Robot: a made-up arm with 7 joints.
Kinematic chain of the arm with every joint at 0, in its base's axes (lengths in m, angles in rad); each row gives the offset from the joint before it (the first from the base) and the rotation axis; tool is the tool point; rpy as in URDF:
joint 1: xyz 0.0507 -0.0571 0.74 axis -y
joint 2: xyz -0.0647 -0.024 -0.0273 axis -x
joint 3: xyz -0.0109 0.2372 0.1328 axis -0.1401 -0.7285 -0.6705
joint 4: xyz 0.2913 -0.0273 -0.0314 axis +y
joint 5: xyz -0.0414 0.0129 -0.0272 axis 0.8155 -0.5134 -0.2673
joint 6: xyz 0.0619 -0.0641 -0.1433 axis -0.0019 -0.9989 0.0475
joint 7: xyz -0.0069 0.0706 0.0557 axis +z
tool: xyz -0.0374 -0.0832 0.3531 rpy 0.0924 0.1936 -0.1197
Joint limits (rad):
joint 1: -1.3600..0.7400
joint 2: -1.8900..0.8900
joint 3: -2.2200..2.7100
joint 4: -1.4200..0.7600
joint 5: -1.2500..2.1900
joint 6: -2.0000..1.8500
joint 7: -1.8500..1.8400
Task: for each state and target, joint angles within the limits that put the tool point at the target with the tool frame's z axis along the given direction. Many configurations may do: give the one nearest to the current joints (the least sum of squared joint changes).
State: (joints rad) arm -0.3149 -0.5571 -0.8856 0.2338 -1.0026 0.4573 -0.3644
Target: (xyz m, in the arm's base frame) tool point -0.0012 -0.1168 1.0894 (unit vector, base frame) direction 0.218 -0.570 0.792
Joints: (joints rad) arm 0.4554 -1.0280 -1.1339 0.2298 -0.7122 0.7873 -0.6732
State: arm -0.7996 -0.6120 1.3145 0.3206 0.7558 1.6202 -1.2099
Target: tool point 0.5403 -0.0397 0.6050 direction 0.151 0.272 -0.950
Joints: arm -0.7677 -0.2279 1.4718 -0.1062 1.1034 1.8500 -1.2799
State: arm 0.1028 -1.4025 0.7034 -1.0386 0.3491 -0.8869 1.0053
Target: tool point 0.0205 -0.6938 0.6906 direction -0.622 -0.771 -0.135
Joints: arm 0.3374 -1.5288 0.8512 -0.9865 0.4877 -1.0111 0.9077
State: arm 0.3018 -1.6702 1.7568 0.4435 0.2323 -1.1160 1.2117
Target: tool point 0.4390 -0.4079 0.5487 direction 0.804 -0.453 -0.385
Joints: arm 0.4534 -1.5514 1.2544 0.7600 0.2369 -1.2097 1.3822
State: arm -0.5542 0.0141 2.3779 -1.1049 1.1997 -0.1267 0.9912
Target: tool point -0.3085 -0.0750 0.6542 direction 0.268 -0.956 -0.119
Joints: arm 0.3761 0.7368 2.6401 -1.1559 1.4969 0.1888 1.1379
